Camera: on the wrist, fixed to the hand. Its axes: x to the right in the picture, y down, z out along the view.
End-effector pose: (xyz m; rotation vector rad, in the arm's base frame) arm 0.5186 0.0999 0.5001 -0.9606 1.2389 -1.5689
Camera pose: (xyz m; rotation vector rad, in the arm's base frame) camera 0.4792 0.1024 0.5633 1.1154 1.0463 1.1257
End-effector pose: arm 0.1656 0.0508 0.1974 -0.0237 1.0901 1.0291
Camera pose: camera 0.1967 0.0083 0.1446 -1.0208 0.0376 -1.8709
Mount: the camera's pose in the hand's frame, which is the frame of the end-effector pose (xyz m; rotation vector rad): 0.0124 -0.0691 -0.0250 0.2697 -0.0754 -3.1150
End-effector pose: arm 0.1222 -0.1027 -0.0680 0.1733 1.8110 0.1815
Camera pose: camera 0.0934 -0.1683 -0.0885 -2.1533 0.2145 -2.0068
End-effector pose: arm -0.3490 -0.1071 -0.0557 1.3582 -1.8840 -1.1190
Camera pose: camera -0.2998 -0.1361 -0.1035 -1.7531 -1.1166 0.5664
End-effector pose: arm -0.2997 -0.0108 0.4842 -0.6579 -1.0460 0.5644
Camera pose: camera -0.2643 -0.0545 0.5331 1.4827 -0.8115 -1.9413
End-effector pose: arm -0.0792 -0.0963 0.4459 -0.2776 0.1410 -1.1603
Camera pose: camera -0.1416 -0.1368 0.4423 0.0215 0.4703 1.9809
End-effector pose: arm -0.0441 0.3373 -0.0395 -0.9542 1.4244 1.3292
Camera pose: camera 0.0158 0.3055 -0.0704 -1.2279 -0.8095 -1.1688
